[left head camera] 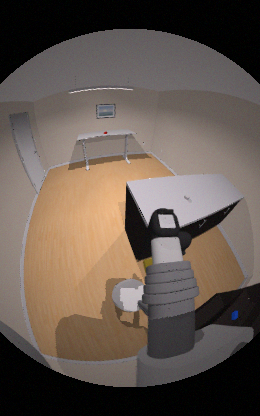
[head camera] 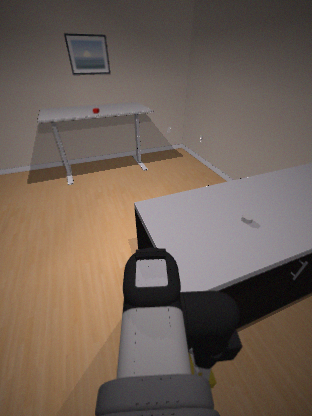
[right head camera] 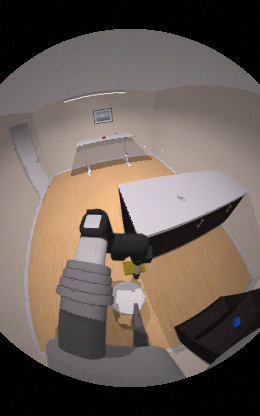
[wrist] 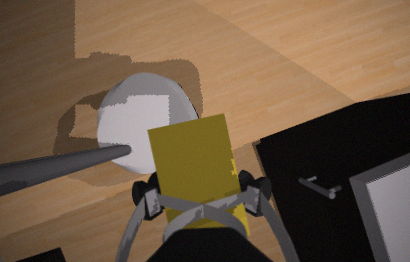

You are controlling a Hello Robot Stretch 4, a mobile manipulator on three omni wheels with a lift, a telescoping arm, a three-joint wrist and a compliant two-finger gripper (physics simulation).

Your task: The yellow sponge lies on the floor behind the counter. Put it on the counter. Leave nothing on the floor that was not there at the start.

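Places are measured from the robot's base along level axes (x up, y back, z right), in centimetres.
Pixels of known places: gripper, fingertip midpoint: (wrist: pixel 201 186); robot's base, origin of the base link: (left head camera: pixel 129 294) (right head camera: pixel 127 296) (wrist: pixel 153 125).
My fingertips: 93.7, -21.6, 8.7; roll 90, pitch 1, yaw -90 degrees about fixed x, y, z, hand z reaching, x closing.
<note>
Ahead of a thing's pixels: the offset from my fingertips to its top centre, as dx, dy, dz. Level surfaces: height alone.
The yellow sponge @(+4.9, +0.2, -1.3) (wrist: pixel 195 165) (right head camera: pixel 131 267) (left head camera: pixel 148 264) (head camera: pixel 212 378) is held between the two fingers of my gripper (wrist: pixel 201 186), which is shut on it. In the wrist view the sponge sticks out beyond the fingertips, above the floor and partly over my round white base. In the head camera view the arm and wrist hide most of it. The counter @(dx -5.5) (head camera: pixel 220 220) (left head camera: pixel 165 195) (right head camera: pixel 160 200) has a light grey top and a black body; the gripper is beside its near end, below the level of the top.
A small light grey object @(-3.1, -59.2, +39.8) (head camera: pixel 246 219) (left head camera: pixel 187 198) (right head camera: pixel 181 197) lies on the counter top. A dark open shelf unit (right head camera: pixel 200 345) with a blue block @(-30.8, +69.1, +94.6) (right head camera: pixel 236 322) (left head camera: pixel 234 315) stands at the right. A white table @(dx -1.5) (head camera: pixel 65 114) with a red object (head camera: pixel 96 110) stands by the far wall.
</note>
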